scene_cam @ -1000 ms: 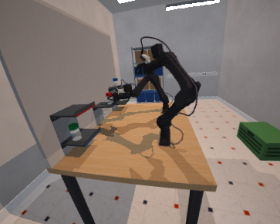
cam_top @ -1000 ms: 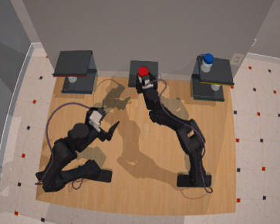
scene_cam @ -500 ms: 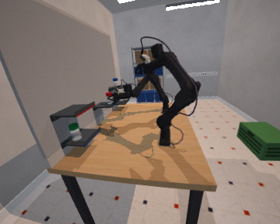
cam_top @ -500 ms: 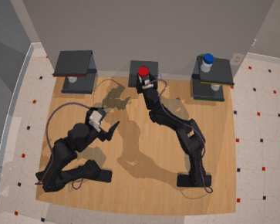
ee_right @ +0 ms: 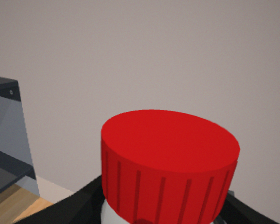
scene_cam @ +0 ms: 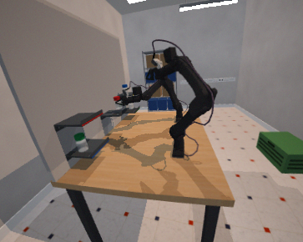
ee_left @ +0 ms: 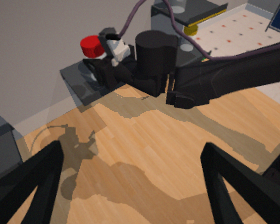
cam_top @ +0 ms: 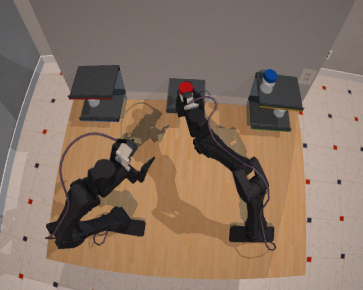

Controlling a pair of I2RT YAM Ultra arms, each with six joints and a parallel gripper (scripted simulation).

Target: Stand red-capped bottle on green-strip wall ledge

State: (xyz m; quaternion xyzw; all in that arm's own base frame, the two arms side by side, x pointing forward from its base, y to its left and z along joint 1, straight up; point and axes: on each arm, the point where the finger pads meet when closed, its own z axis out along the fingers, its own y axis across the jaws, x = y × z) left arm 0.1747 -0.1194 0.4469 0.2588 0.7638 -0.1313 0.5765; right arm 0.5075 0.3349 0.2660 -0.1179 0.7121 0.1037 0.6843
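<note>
Right now the yellow-capped bottle is 60 mm ahead of my right hand, 450 mm to the right of it and 140 mm below it. The rest, counted from my right hand: red-capped bottle: 10 mm behind, 10 mm below; blue-capped bottle: 50 mm ahead, 340 mm to the right, 50 mm above; green-capped bottle: 40 mm ahead, 440 mm to the left, 140 mm below.
</note>
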